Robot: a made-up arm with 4 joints.
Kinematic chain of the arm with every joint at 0, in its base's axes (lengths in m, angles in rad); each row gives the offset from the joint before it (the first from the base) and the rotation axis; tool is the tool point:
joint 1: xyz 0 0 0.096 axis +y
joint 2: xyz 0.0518 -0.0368 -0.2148 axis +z
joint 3: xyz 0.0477 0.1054 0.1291 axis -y
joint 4: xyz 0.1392 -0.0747 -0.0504 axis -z
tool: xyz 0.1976 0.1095 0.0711
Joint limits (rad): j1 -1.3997..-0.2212 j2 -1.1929..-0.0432 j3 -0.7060..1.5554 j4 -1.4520..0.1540
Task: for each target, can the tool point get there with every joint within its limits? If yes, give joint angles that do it. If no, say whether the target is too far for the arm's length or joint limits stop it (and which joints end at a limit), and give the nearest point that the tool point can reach.
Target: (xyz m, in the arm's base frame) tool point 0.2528 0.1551 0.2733
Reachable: yes | joints -0.3260 -0.2060 0.7579 -0.6544
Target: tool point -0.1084 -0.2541 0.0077
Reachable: no: joint limits stop it (at a limit: joint 1, joint 2, joint 4) | nearest point -0.1808 -0.1970 0.3629 | short by 0.367 m
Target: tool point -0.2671 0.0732 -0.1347
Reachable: no: joint limits stop it (at a limit: joint 1, joint 2, joint 3) | nearest point -0.2448 0.0756 0.2287 | short by 0.364 m
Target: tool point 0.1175 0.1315 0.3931
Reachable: yes | joints -0.7608 -0.2431 0.9154 -0.4928
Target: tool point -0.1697 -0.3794 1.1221
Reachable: no: too far | nearest point 0.0058 -0.1686 0.5109 | short by 0.670 m
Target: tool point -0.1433 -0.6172 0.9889
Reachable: no: too far | nearest point 0.0127 -0.2638 0.4653 | short by 0.651 m
